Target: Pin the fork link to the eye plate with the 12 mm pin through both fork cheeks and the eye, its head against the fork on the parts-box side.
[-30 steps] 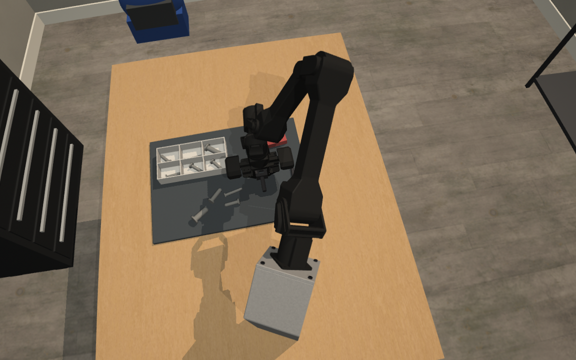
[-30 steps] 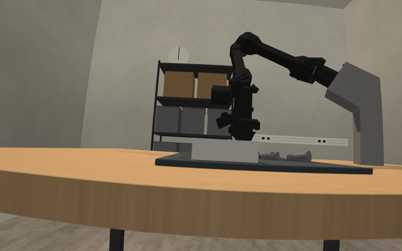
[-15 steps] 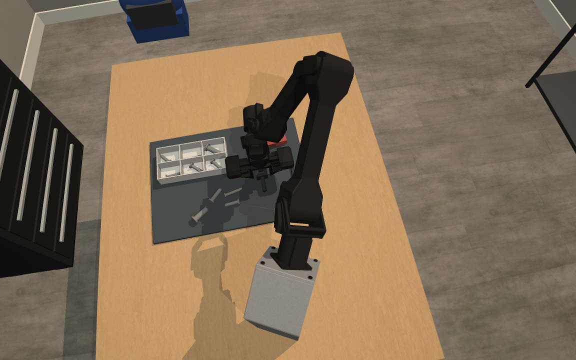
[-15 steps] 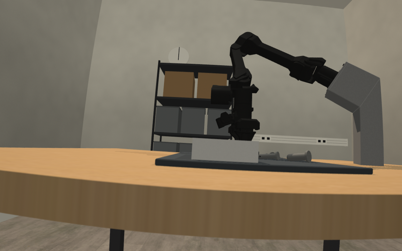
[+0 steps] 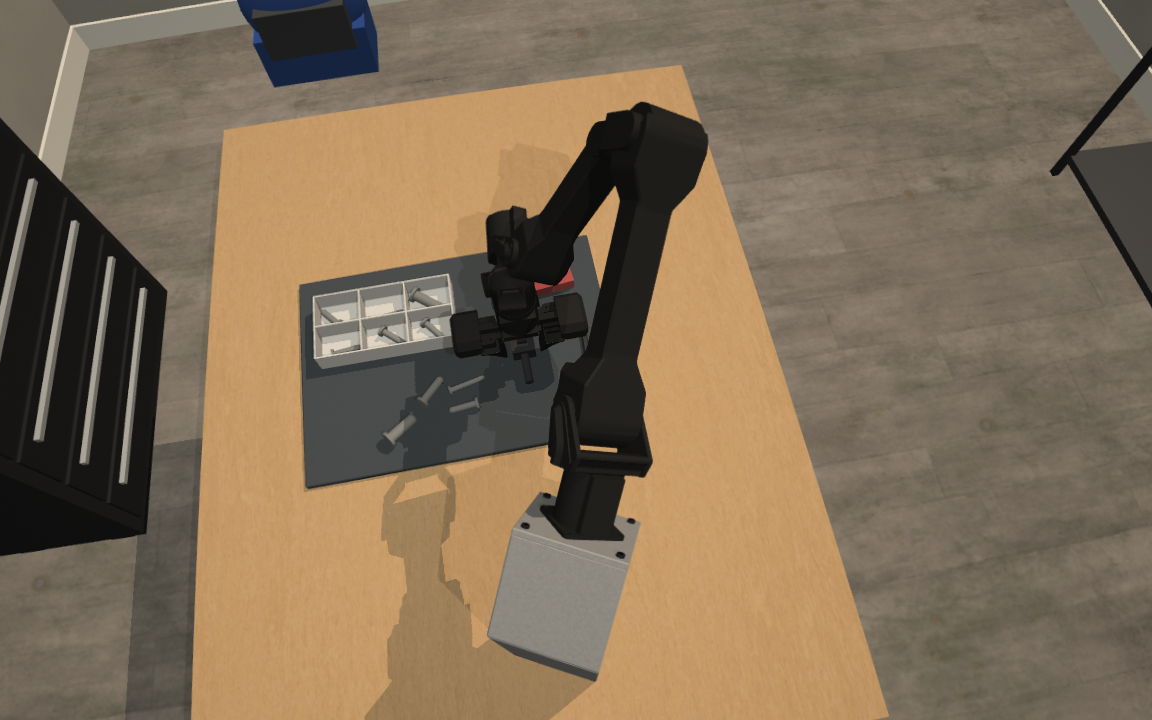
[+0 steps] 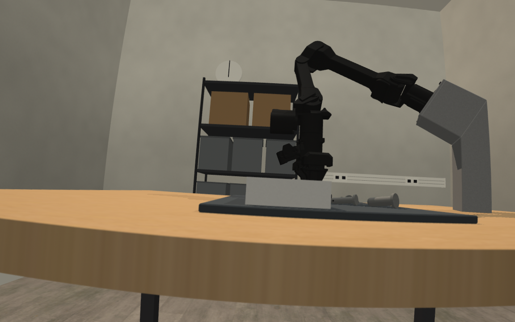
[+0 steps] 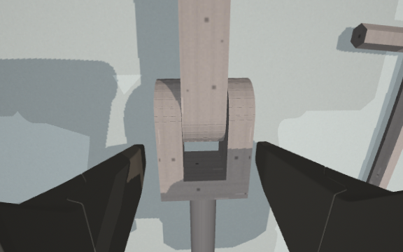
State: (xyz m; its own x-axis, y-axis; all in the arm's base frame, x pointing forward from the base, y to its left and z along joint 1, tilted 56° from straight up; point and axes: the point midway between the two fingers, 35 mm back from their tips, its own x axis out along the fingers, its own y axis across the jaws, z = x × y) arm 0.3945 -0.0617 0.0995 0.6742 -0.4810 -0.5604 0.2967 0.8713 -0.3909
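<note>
Right now the grey eye plate is 3 cm below my hand, 3 cm ahead of it and 1 cm to the right of it. Round my hand: long strip (9 cm to the right, 3 cm below, 1 cm behind); long thin pin (10 cm to the left, 3 cm below); dark mat (8 cm to the left, 6 cm ahead, 4 cm below).
</note>
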